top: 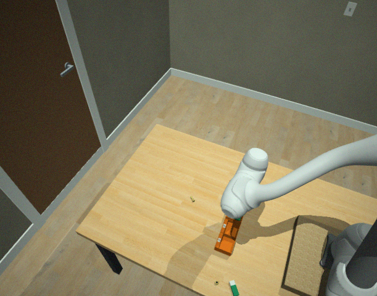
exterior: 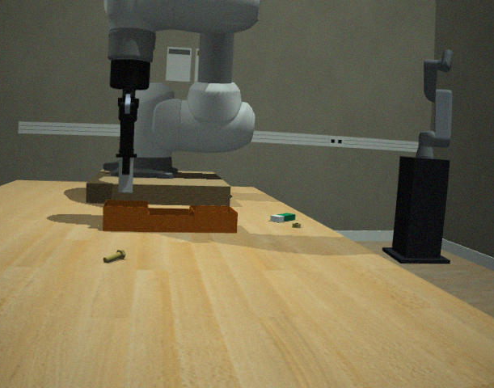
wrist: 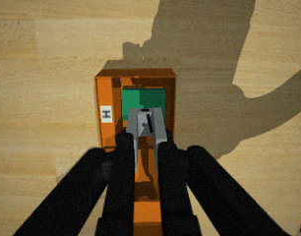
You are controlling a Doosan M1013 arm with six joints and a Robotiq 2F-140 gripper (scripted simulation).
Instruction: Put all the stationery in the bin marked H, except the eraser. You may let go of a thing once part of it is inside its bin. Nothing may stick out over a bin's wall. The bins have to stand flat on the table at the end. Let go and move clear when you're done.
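My hand is 3 cm above the white sharpener. Round my hand: brass bolt (25 cm ahead, 10 cm below, 4 cm to the left); orange three-compartment bin (9 cm to the left, 8 cm below); green flat pad (9 cm below).
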